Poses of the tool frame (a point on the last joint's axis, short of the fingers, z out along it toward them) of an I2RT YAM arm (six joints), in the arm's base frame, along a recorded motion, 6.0 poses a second.
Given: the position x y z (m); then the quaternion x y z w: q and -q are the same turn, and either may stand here.
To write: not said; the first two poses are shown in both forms.
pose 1, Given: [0.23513 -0.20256 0.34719 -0.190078 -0.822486 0.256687 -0.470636]
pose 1, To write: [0.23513 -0.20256 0.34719 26.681 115.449 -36.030]
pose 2, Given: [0.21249 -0.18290 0.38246 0.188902 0.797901 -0.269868 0.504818]
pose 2, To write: [0.21249 -0.18290 0.38246 26.120 110.329 -37.316]
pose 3, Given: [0.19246 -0.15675 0.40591 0.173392 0.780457 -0.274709 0.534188]
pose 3, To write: [0.19246 -0.15675 0.40591 23.674 106.560 -37.507]
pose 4, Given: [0.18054 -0.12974 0.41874 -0.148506 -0.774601 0.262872 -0.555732]
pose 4, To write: [0.18054 -0.12974 0.41874 20.092 104.798 -35.565]
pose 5, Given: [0.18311 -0.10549 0.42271 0.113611 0.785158 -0.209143 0.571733]
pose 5, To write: [0.18311 -0.10549 0.42271 15.268 105.516 -28.106]
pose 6, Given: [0.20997 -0.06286 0.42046 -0.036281 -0.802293 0.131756 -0.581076]
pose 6, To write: [0.20997 -0.06286 0.42046 4.857 107.401 -17.638]
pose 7, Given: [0.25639 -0.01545 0.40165 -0.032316 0.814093 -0.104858 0.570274]
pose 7, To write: [0.25639 -0.01545 0.40165 -4.346 109.471 -14.100]
